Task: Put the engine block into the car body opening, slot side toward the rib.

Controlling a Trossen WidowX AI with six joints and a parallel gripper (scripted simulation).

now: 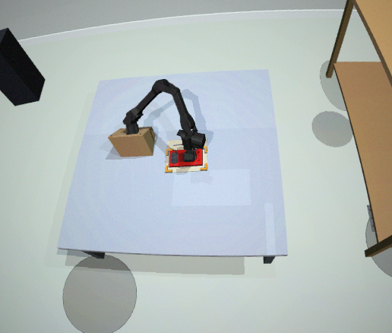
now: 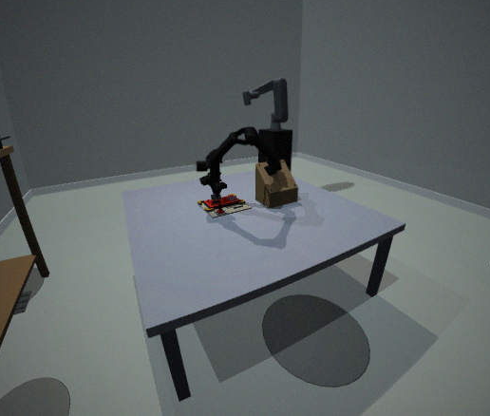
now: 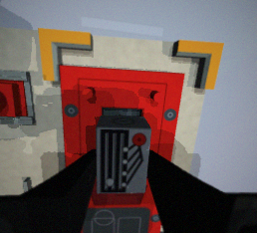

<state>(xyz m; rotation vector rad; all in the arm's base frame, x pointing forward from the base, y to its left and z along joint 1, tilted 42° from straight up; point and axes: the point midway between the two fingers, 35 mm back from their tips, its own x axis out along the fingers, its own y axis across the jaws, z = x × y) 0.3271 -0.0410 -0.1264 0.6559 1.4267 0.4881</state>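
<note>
Now: gripper tip 50 mm above the cream base plate, 30 mm past it and 20 mm to the right of it. Round my gripper tip: engine block (10 mm below).
</note>
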